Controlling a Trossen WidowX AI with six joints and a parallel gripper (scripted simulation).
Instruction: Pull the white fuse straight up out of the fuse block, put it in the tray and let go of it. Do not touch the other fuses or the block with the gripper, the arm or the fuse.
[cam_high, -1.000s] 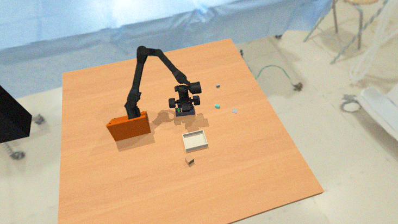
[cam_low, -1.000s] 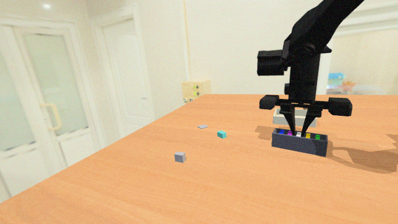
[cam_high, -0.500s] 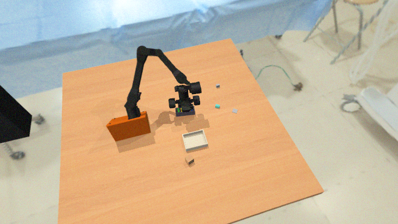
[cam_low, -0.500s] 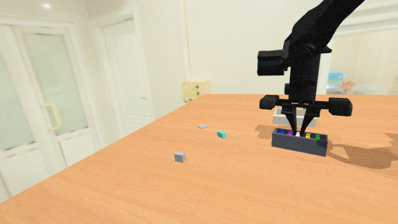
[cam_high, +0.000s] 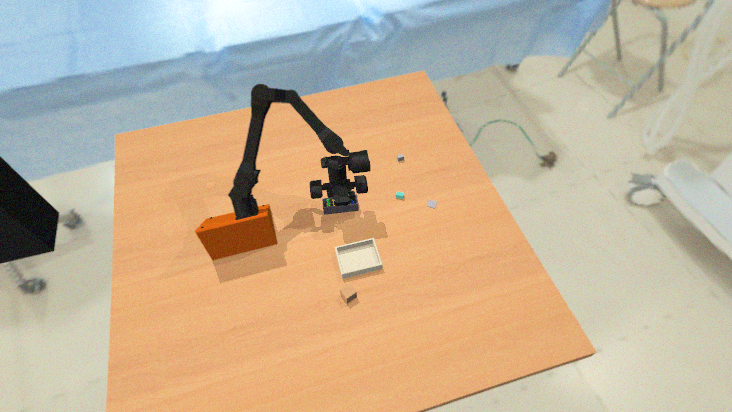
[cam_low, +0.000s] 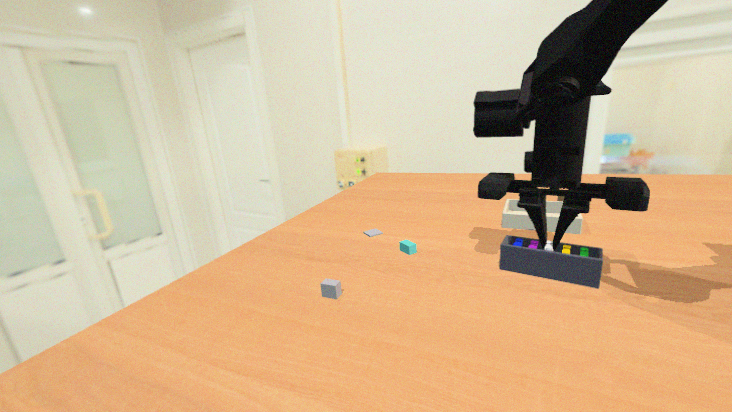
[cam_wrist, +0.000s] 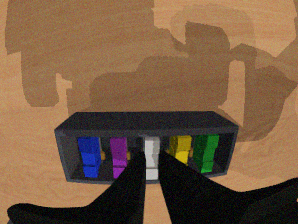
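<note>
Now: the purple fuse 20 mm ahead of my gripper tip and 10 mm below it. The rest, counted from my gripper tip: blue fuse (40 mm ahead, 10 mm to the right, 10 mm below); yellow fuse (20 mm behind, 10 mm below); white fuse (10 mm below).
</note>
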